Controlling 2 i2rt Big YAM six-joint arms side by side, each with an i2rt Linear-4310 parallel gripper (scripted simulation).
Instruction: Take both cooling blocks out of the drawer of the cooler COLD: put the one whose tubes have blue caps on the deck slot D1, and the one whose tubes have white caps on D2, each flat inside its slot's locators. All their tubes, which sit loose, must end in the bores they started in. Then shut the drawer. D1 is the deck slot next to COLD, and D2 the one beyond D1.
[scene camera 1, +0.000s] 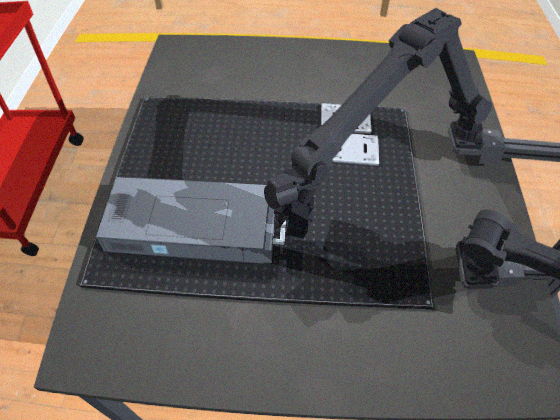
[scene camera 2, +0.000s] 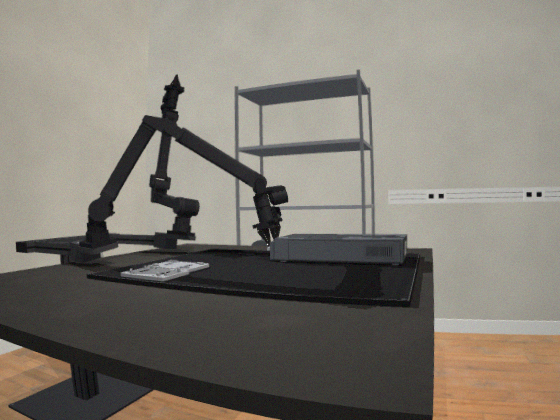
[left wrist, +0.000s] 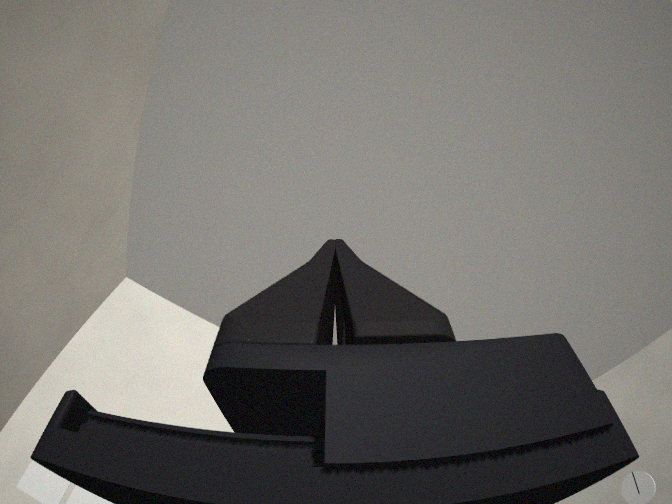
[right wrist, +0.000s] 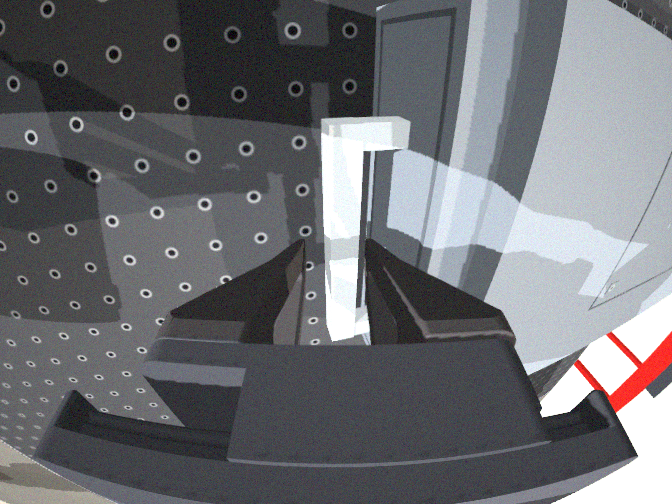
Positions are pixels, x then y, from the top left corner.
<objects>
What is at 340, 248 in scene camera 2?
A cooler COLD.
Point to my left gripper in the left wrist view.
334, 251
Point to a cooler COLD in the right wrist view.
567, 250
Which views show the cooler COLD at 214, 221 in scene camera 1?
Scene camera 1, scene camera 2 and the right wrist view only.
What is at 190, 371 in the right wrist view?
My right gripper.
</objects>
